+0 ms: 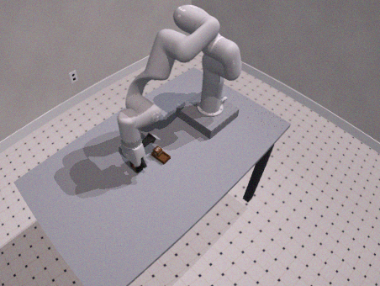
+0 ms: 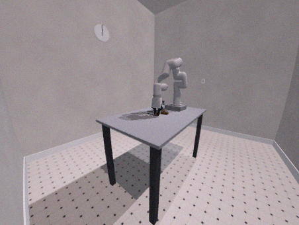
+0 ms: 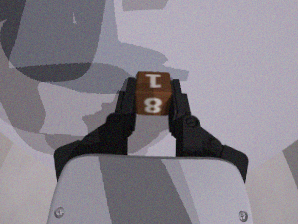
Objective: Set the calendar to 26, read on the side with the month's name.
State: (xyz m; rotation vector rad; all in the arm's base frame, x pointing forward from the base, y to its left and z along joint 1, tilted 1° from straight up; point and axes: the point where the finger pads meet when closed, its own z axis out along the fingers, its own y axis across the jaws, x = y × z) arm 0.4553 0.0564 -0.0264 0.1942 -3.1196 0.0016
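Now: hand 2 cm above the brown cube. The rest, counted from my hand: brown wooden tray 12 cm behind, 2 cm below, 1 cm to the left.
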